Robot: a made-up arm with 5 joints. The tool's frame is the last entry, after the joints. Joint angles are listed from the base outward. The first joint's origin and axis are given. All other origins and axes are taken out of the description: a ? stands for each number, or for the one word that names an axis. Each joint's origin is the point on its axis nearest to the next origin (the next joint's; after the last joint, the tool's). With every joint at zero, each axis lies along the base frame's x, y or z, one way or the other. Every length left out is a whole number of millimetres.
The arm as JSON. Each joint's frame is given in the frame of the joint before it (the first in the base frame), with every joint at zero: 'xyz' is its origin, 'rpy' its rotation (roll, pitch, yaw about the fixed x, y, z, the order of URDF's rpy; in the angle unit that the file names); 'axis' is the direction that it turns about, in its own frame. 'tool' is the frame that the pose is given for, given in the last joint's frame.
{
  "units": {
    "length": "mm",
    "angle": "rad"
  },
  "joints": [
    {
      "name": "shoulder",
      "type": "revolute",
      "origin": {
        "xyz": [
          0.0,
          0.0,
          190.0
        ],
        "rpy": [
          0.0,
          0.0,
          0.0
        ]
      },
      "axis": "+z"
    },
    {
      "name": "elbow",
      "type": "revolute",
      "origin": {
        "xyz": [
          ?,
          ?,
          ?
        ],
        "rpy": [
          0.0,
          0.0,
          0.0
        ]
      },
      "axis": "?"
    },
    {
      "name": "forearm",
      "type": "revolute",
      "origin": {
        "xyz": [
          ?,
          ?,
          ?
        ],
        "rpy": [
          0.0,
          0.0,
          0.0
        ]
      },
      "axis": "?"
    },
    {
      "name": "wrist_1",
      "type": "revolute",
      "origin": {
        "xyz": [
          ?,
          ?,
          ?
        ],
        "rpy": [
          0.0,
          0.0,
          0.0
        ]
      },
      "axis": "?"
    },
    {
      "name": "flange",
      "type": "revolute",
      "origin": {
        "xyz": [
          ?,
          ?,
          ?
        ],
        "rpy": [
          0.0,
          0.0,
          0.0
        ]
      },
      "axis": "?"
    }
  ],
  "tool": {
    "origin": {
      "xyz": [
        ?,
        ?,
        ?
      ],
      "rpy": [
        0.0,
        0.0,
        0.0
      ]
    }
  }
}
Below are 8 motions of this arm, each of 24 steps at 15 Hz.
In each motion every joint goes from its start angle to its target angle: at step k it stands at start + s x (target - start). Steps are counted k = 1, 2, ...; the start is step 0. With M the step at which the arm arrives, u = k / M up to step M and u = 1 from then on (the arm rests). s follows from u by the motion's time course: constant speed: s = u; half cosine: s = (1 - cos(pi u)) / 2; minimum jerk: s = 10 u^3 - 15 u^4 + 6 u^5.
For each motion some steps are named. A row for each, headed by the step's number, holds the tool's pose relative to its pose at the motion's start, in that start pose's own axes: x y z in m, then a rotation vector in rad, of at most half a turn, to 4 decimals.
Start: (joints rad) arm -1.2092 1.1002 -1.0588 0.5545 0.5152
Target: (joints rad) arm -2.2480 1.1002 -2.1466 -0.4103 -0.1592
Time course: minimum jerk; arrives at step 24
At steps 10, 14, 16, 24:
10: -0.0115 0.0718 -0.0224 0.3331 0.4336 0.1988
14: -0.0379 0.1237 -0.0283 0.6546 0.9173 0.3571
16: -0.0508 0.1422 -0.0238 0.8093 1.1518 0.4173
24: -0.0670 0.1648 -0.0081 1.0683 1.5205 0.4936

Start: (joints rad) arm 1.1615 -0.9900 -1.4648 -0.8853 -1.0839
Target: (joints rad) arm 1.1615 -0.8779 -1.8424 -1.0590 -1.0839
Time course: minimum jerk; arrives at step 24
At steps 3, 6, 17, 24:
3: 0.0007 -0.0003 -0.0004 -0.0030 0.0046 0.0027
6: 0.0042 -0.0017 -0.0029 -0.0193 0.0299 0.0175
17: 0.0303 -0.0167 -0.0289 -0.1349 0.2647 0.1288
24: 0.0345 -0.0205 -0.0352 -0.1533 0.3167 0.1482

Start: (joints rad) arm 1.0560 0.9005 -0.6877 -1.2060 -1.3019
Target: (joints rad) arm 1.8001 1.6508 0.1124 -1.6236 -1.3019
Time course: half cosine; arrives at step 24
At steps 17, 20, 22, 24:
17: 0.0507 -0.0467 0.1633 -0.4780 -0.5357 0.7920
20: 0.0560 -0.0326 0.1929 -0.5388 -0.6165 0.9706
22: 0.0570 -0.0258 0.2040 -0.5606 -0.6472 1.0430
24: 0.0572 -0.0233 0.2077 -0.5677 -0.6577 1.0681

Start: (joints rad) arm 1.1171 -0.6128 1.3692 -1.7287 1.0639
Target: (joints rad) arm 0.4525 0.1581 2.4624 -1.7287 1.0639
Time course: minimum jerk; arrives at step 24
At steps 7, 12, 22, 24:
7: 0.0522 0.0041 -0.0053 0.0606 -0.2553 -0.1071
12: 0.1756 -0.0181 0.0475 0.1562 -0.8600 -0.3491
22: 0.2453 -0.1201 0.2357 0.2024 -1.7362 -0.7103
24: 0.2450 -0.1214 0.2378 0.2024 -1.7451 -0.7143

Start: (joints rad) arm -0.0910 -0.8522 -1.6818 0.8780 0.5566
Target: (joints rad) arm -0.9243 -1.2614 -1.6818 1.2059 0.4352
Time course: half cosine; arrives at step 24
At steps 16, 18, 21, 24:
16: 0.0023 -0.0782 0.0437 -0.3191 0.0689 -0.5673
18: -0.0042 -0.0850 0.0525 -0.3604 0.0751 -0.6474
21: -0.0125 -0.0903 0.0621 -0.4029 0.0805 -0.7316
24: -0.0156 -0.0917 0.0656 -0.4177 0.0821 -0.7613

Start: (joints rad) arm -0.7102 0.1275 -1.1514 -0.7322 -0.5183
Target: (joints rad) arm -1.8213 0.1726 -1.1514 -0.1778 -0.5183
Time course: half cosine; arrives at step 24
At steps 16, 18, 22, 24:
16: 0.0742 0.0648 0.0804 -0.0264 -0.3324 -0.9010
18: 0.0853 0.0704 0.0949 -0.0162 -0.3518 -1.0334
22: 0.0993 0.0757 0.1146 0.0027 -0.3663 -1.1997
24: 0.1012 0.0762 0.1173 0.0057 -0.3674 -1.2216

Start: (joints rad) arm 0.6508 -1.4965 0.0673 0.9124 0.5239
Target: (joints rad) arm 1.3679 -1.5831 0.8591 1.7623 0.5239
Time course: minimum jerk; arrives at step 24
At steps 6, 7, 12, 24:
6: 0.0139 -0.0074 0.0092 -0.1625 0.0633 0.0436
7: 0.0208 -0.0099 0.0135 -0.2390 0.0934 0.0641
12: 0.0753 -0.0139 0.0383 -0.7806 0.3199 0.2054
24: 0.1562 -0.0047 0.0402 -1.5216 0.7109 0.3594

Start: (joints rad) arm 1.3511 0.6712 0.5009 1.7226 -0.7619
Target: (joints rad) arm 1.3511 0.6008 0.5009 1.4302 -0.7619
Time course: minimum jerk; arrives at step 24
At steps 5, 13, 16, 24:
5: 0.0025 -0.0007 -0.0017 0.0093 -0.0006 0.0144
13: 0.0231 -0.0041 -0.0149 0.0835 -0.0024 0.1289
16: 0.0319 -0.0045 -0.0204 0.1141 -0.0018 0.1763
24: 0.0405 -0.0044 -0.0259 0.1443 -0.0003 0.2232

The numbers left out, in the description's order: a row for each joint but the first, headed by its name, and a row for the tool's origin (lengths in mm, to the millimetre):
elbow: xyz -45.0 -134.0 0.0, axis -y
forearm: xyz -104.0 0.0 4.0, axis -z
wrist_1: xyz 153.0 193.0 0.0, axis -x
flange: xyz 0.0 -178.0 78.0, axis -y
tool: xyz -49.0 0.0 -81.0

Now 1 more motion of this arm.
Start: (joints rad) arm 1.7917 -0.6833 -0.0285 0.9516 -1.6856
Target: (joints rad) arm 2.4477 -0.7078 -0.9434 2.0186 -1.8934
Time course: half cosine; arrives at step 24
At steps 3, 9, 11, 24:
3: -0.0095 0.0092 -0.0094 -0.0250 -0.0359 -0.0597
9: -0.0407 0.0766 -0.1045 -0.1521 -0.3214 -0.4767
11: -0.0298 0.1021 -0.1605 -0.1814 -0.4735 -0.6602
24: 0.1969 0.0781 -0.3677 -0.0981 -1.3125 -1.2729

